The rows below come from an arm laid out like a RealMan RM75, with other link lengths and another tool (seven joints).
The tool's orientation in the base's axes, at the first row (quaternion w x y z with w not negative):
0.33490 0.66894 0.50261 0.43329
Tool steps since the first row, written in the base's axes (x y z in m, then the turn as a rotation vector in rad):
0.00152 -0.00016 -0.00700 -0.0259 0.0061 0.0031
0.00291 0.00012 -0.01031 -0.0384 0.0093 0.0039
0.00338 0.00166 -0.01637 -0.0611 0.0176 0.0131
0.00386 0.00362 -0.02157 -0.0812 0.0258 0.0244
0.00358 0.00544 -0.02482 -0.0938 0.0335 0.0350
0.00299 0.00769 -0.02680 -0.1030 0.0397 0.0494
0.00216 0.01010 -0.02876 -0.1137 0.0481 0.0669
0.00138 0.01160 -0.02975 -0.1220 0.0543 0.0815
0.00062 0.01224 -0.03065 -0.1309 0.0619 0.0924
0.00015 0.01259 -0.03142 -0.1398 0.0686 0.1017
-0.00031 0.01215 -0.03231 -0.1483 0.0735 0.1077
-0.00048 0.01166 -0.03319 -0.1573 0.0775 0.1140
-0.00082 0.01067 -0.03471 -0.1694 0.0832 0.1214
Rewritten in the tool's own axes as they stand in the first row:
-0.00167 -0.00556 0.00420 0.0035 -0.0088 -0.0251
-0.00204 -0.00803 0.00679 0.0053 -0.0137 -0.0369
-0.00198 -0.01362 0.00963 0.0128 -0.0165 -0.0615
-0.00130 -0.01856 0.01212 0.0211 -0.0165 -0.0845
-0.00037 -0.02203 0.01315 0.0296 -0.0140 -0.1004
0.00125 -0.02462 0.01337 0.0379 -0.0065 -0.1146
0.00299 -0.02732 0.01336 0.0490 0.0026 -0.1316
0.00410 -0.02890 0.01303 0.0575 0.0107 -0.1451
0.00441 -0.03016 0.01268 0.0664 0.0149 -0.1577
0.00450 -0.03111 0.01255 0.0741 0.0179 -0.1697
0.00381 -0.03195 0.01249 0.0792 0.0186 -0.1799
0.00310 -0.03266 0.01270 0.0835 0.0196 -0.1907
0.00174 -0.03387 0.01301 0.0894 0.0200 -0.2049

